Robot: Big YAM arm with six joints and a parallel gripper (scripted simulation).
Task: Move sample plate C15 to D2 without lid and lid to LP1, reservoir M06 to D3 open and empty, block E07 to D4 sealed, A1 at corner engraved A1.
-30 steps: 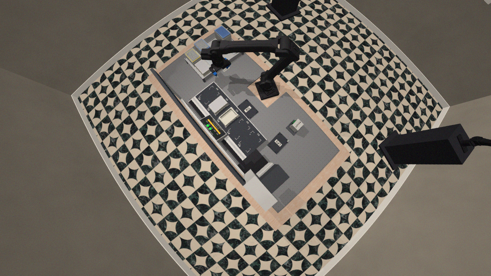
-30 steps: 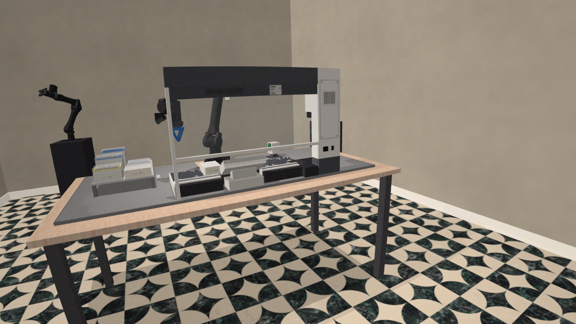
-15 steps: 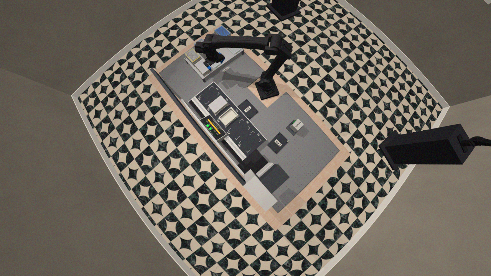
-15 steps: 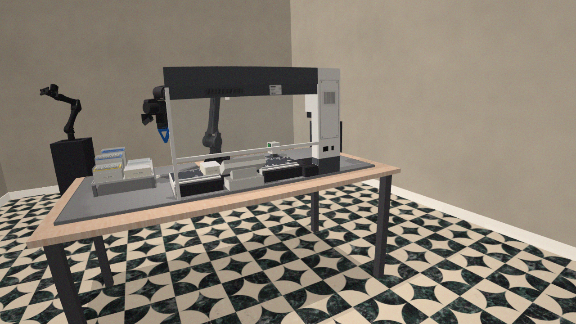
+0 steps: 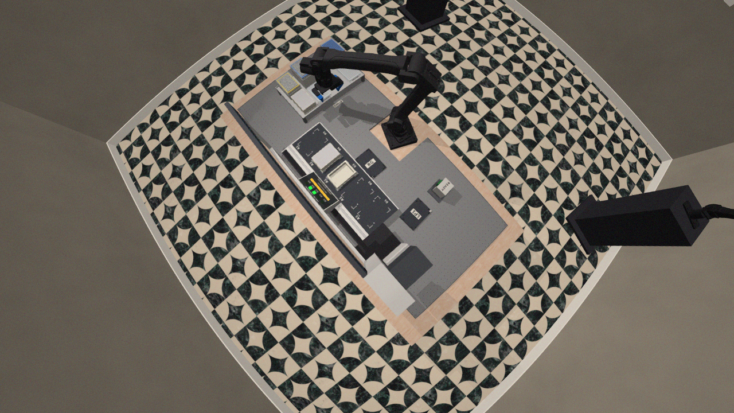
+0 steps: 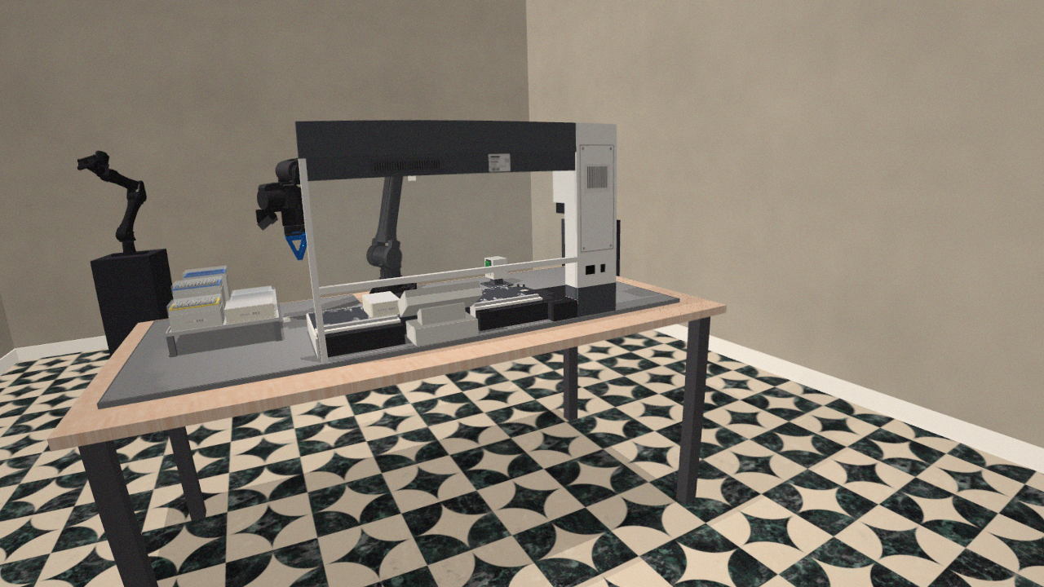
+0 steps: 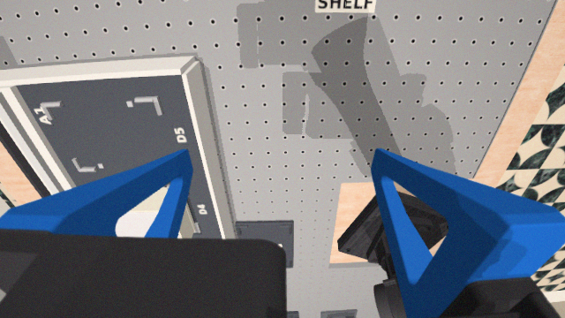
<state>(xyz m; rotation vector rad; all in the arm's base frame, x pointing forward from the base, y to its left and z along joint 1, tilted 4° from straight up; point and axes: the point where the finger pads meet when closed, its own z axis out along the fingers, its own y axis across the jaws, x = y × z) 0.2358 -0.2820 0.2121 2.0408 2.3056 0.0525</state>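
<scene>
My gripper is now 160 mm to the left of the clear plate lid, 140 mm above it and 10 mm short of it. The rest, counted from my hand: white block 140 mm to the right, 130 mm below, 110 mm ahead; then shelf label 210 mm below, 70 mm to the right, 60 mm behind; then shelf 230 mm to the right, 150 mm below, 40 mm behind.
</scene>
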